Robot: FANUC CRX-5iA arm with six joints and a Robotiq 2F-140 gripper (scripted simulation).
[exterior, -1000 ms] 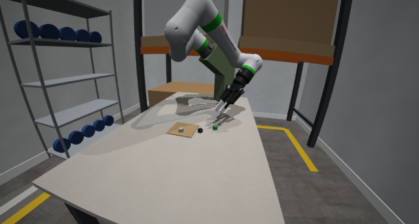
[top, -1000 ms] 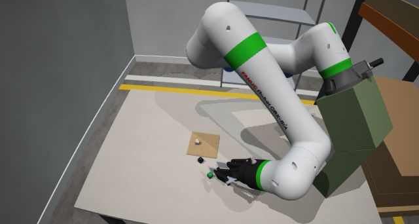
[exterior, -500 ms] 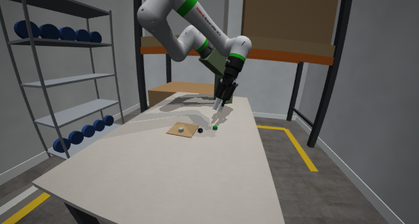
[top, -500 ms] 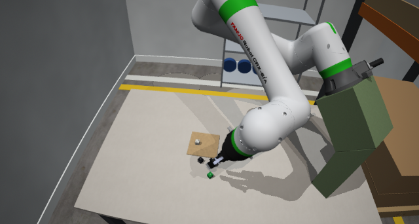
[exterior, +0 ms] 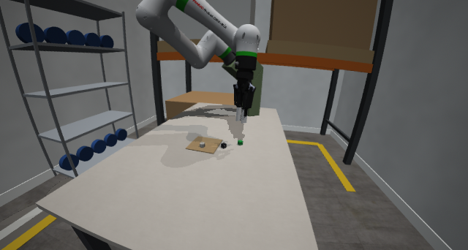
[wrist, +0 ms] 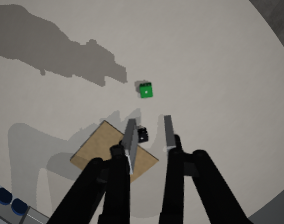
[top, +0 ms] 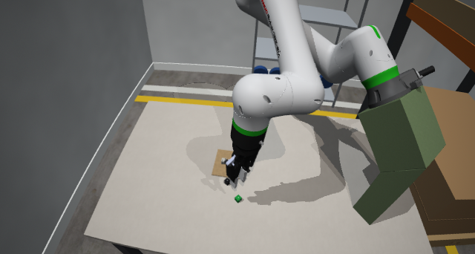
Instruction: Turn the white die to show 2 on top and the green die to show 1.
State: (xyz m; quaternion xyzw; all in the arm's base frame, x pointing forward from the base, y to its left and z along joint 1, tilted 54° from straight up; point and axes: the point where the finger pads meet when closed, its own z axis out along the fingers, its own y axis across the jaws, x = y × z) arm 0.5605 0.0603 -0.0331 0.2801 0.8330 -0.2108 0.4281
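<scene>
My hand is 15 cm above the green die. Round my hand: mat: 17 cm to the right, 15 cm below, 1 cm ahead; black die: 15 cm below, 8 cm to the right, 3 cm ahead; white die: 18 cm to the right, 14 cm below, 4 cm ahead.
</scene>
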